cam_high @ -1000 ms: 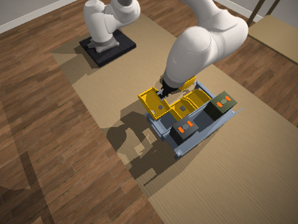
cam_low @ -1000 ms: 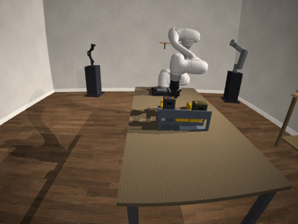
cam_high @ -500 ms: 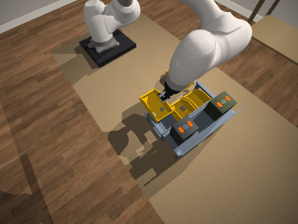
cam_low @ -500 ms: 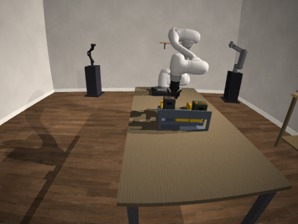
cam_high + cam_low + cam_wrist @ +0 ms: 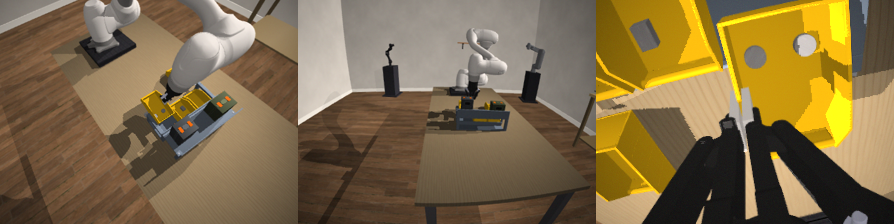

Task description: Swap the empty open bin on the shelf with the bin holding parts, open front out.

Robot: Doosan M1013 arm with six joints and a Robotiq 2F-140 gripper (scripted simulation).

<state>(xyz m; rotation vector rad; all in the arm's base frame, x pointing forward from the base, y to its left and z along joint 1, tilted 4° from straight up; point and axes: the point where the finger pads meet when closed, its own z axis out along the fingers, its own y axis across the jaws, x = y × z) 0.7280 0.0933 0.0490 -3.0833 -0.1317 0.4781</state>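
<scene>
The shelf lip lies 10 mm behind my hand, 70 mm to the left of it and 110 mm below it. Round my hand: dark grey box: 190 mm ahead, 40 mm to the right, 40 mm above; then green box: 180 mm ahead, 190 mm to the left, 30 mm above.
</scene>
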